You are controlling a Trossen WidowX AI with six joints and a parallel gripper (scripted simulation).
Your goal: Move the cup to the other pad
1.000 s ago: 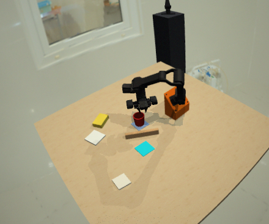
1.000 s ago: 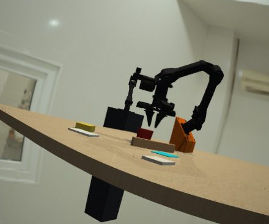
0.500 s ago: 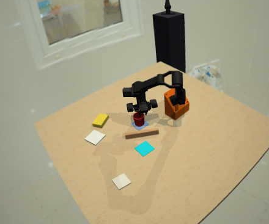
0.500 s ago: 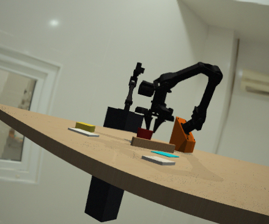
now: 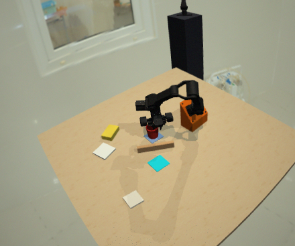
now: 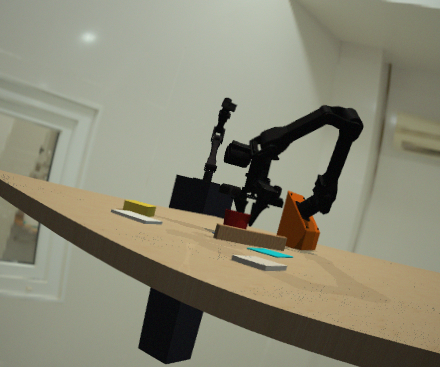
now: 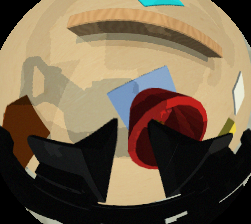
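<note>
The red cup is 3 cm ahead of my gripper tip and 2 cm to the right of it. The rest, counted from my gripper tip: wooden bar 8 cm ahead, 8 cm to the left, 3 cm below; then blue pad 3 cm ahead, 1 cm to the right, 5 cm below; then cyan pad 14 cm ahead, 18 cm to the left, 5 cm below.
</note>
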